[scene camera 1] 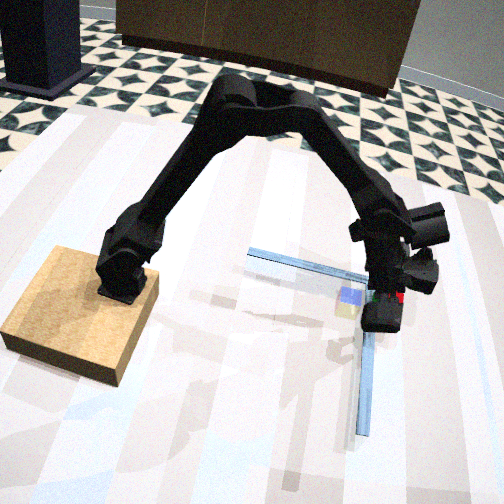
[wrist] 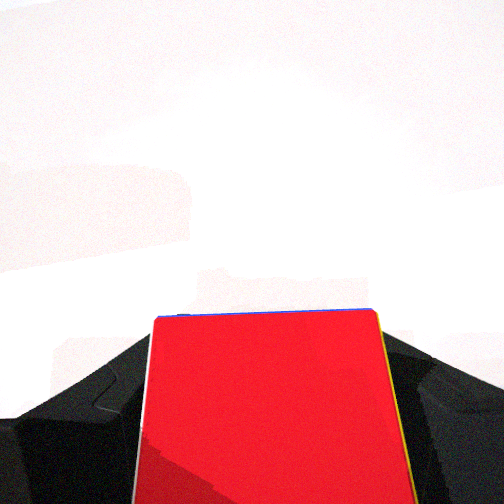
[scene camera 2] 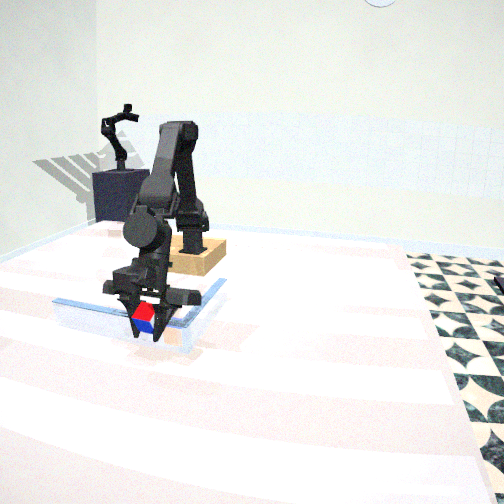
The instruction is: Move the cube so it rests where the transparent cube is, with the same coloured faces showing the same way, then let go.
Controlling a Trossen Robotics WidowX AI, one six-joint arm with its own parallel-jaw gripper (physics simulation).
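Note:
The cube shows a red face and a blue face in scene camera 2 and sits between my gripper's fingers. In the wrist view its red face fills the lower middle, flanked by both black fingers. In scene camera 1 the gripper hides most of the cube; only a sliver of red shows. The transparent cube is a faint blue and yellow shape just left of the gripper, in the corner of a pale blue L-shaped frame. The gripper is shut on the cube, low over the table.
A wooden block carries the arm's base at the left. A dark pedestal and a brown cabinet stand on the checkered floor behind the table.

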